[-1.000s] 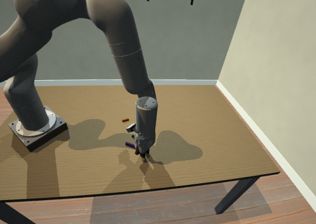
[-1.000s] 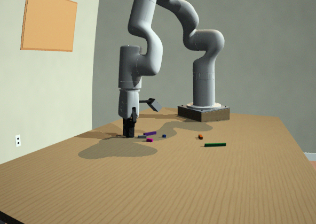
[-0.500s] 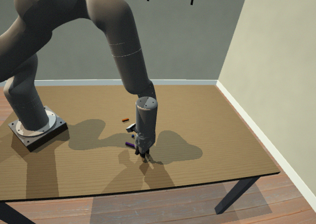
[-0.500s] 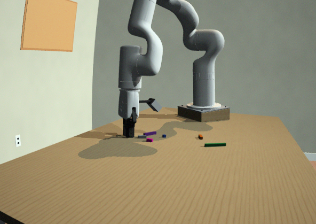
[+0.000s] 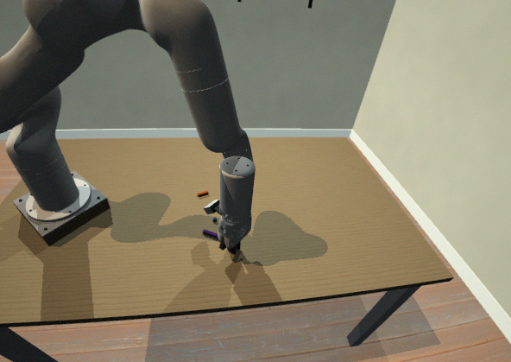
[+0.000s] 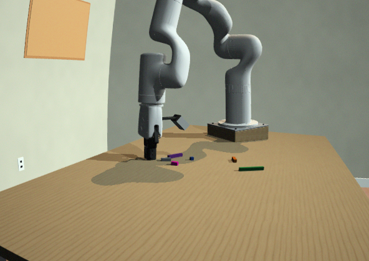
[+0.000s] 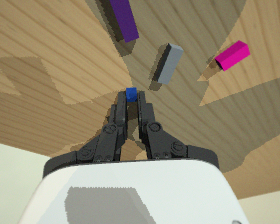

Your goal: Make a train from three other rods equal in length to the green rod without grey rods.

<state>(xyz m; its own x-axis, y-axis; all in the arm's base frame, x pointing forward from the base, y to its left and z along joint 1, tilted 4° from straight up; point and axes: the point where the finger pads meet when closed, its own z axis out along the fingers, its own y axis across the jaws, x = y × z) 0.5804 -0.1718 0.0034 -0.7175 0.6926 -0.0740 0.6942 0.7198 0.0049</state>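
Right now the grey rod is 5 cm to the left of my hand, 2 cm below it and 1 cm behind it. Also, from my hand: orange rod (25 cm to the left, 11 cm behind, 2 cm below); magenta rod (9 cm to the left, 2 cm below, 2 cm ahead); purple rod (7 cm behind, 6 cm to the left, 2 cm below).
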